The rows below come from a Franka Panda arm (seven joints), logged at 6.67 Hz.
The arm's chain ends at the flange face. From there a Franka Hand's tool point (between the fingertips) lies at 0.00 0.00 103.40 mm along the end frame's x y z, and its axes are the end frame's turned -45 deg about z.
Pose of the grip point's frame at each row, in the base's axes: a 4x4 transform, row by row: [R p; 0 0 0 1], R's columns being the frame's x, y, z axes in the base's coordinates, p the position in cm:
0.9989 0.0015 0.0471 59.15; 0.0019 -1.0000 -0.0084 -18.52; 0.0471 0.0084 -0.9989 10.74; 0 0 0 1
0.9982 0.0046 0.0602 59.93; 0.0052 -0.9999 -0.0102 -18.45; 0.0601 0.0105 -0.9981 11.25; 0 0 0 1
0.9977 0.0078 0.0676 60.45; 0.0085 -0.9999 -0.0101 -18.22; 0.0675 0.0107 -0.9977 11.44; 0 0 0 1
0.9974 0.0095 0.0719 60.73; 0.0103 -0.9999 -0.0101 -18.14; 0.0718 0.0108 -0.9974 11.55; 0 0 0 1
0.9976 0.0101 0.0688 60.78; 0.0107 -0.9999 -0.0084 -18.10; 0.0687 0.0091 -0.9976 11.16; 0 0 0 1
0.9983 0.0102 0.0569 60.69; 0.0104 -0.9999 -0.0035 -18.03; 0.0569 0.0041 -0.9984 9.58; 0 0 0 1
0.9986 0.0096 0.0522 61.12; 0.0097 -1.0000 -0.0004 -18.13; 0.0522 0.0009 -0.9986 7.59; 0 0 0 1
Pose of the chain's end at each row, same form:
0.7074 -0.7053 0.0471 58.66; -0.7058 -0.7085 -0.0084 -18.43; 0.0392 -0.0274 -0.9989 21.07; 0 0 0 1
0.7091 -0.7026 0.0602 59.31; -0.7034 -0.7107 -0.0102 -18.34; 0.0499 -0.0351 -0.9981 21.57; 0 0 0 1
0.7110 -0.7000 0.0676 59.75; -0.7010 -0.7130 -0.0101 -18.12; 0.0553 -0.0402 -0.9977 21.76; 0 0 0 1
0.7120 -0.6986 0.0719 59.99; -0.6998 -0.7143 -0.0101 -18.04; 0.0584 -0.0431 -0.9974 21.86; 0 0 0 1
0.7126 -0.6983 0.0688 60.07; -0.6995 -0.7146 -0.0084 -18.01; 0.0550 -0.0421 -0.9976 21.48; 0 0 0 1
0.7131 -0.6987 0.0569 60.10; -0.6997 -0.7144 -0.0035 -17.99; 0.0431 -0.0373 -0.9984 19.90; 0 0 0 1
0.7129 -0.6993 0.0522 60.58; -0.7002 -0.7140 -0.0004 -18.13; 0.0375 -0.0363 -0.9986 17.92; 0 0 0 1

